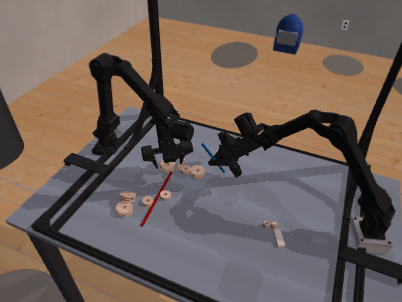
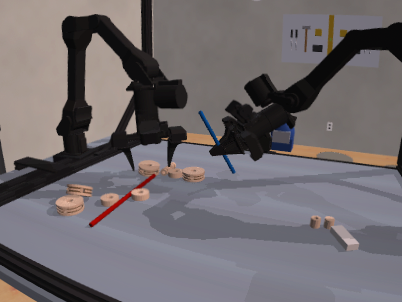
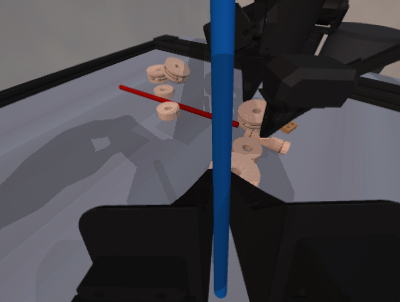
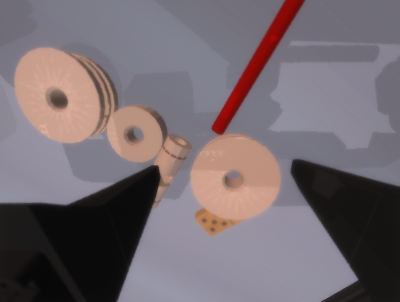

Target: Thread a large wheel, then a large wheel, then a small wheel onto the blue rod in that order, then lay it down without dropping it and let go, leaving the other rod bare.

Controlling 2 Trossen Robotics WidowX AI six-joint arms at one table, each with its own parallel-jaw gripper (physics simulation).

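Places are measured from the left arm's base along level axes (x ahead, y left, z up), in centimetres.
Pixels of known places: left gripper, between the fingertips: (image 1: 208,164) (image 2: 210,153) (image 3: 217,174); right gripper, between the fingertips: (image 1: 169,166) (image 2: 151,168) (image 3: 253,117) (image 4: 224,168); left arm's base, origin of its link: (image 1: 371,230); right arm's base, origin of its link: (image 1: 108,144) (image 2: 75,152).
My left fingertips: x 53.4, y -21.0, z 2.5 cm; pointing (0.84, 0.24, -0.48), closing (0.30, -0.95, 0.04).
Observation:
Ahead of a thing's pixels: the offset from my left fingertips to its middle.
My left gripper (image 1: 213,161) (image 2: 215,151) is shut on the blue rod {dy -0.4, dx -1.7, dz +2.5 cm} (image 1: 207,150) (image 2: 207,125) (image 3: 222,100), holding it tilted above the table, with no wheel on it. My right gripper (image 1: 168,164) (image 2: 151,167) (image 4: 224,168) is open and points down, its fingers on either side of a large wheel {dy -2.9, dx +16.1, dz -5.5 cm} (image 2: 149,168) (image 4: 215,160) that lies flat. Another large wheel {dy -1.3, dx +4.2, dz -5.9 cm} (image 1: 197,172) (image 2: 193,174) (image 4: 37,100) lies beside a small wheel {dy -2.4, dx +9.0, dz -6.3 cm} (image 1: 184,169) (image 4: 120,135). Two large wheels {dy +19.4, dx +26.7, dz -5.9 cm} (image 1: 124,209) {dy +15.0, dx +26.7, dz -4.7 cm} (image 1: 127,196) and two small wheels {dy +15.0, dx +19.8, dz -6.3 cm} (image 1: 147,201) {dy +11.4, dx +14.2, dz -6.3 cm} (image 1: 165,195) lie farther left. The red rod {dy +12.3, dx +16.8, dz -6.5 cm} (image 1: 157,200) (image 2: 115,206) (image 4: 255,70) lies bare.
A wooden cylinder {dy -4.7, dx +11.3, dz -6.1 cm} (image 4: 172,157) lies between the small wheel and the large wheel at my right gripper. A domino {dy -6.9, dx +17.2, dz -6.6 cm} (image 4: 212,222) (image 3: 288,126) lies partly behind that large wheel. A white block {dy +24.6, dx -24.9, dz -6.3 cm} (image 1: 279,237) (image 2: 345,237) and two little cylinders {dy +20.0, dx -21.0, dz -6.1 cm} (image 2: 315,222) {dy +20.1, dx -23.6, dz -6.1 cm} (image 2: 329,222) are at the right.

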